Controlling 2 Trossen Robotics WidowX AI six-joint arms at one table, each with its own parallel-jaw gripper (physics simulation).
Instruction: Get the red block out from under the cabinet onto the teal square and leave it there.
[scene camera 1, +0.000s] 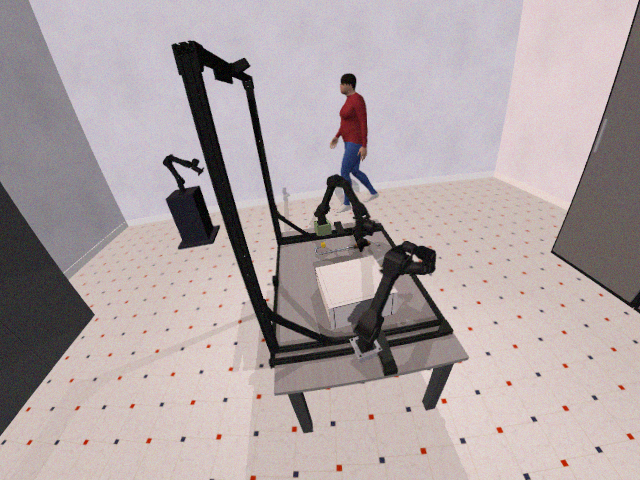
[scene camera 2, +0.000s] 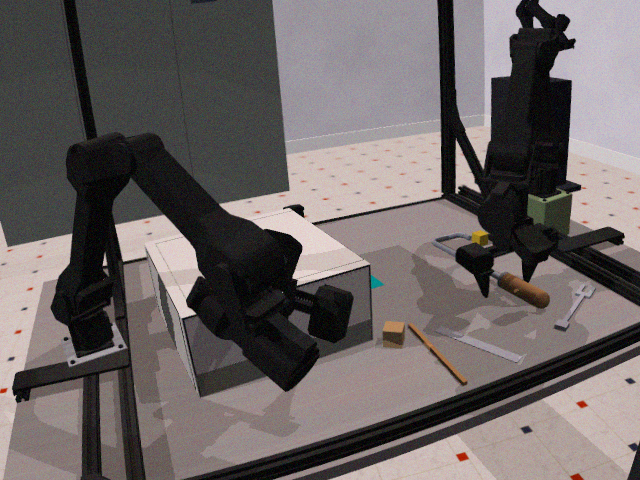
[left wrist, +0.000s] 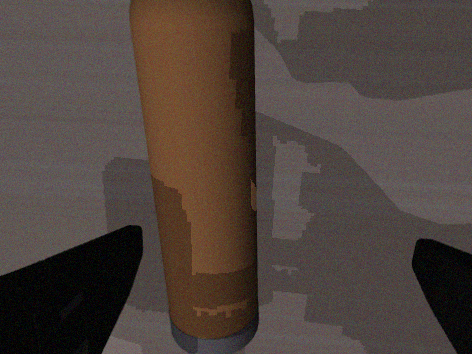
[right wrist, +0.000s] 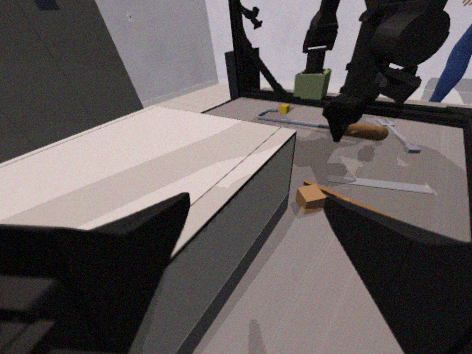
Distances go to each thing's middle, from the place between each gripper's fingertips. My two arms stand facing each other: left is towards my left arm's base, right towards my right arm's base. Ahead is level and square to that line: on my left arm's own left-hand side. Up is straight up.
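The white cabinet (scene camera 2: 213, 364) is 42 cm to the right of my left hand, 16 cm behind it and 5 cm above it. The flat metal strip (right wrist: 331, 178) is 14 cm to the right of my left hand, 9 cm ahead of it and 2 cm below it. And my left hand itself, it's 5 cm to the right of the hook tool (scene camera 2: 529, 293) and 10 cm past it.
The hook tool is 430 mm to the left of my right hand, 110 mm behind it and 120 mm below it. Counted from my right hand again, the flat metal strip is 240 mm to the left, 80 mm ahead and 140 mm below, and the white cabinet is 40 mm to the right, 170 mm behind and 70 mm below.
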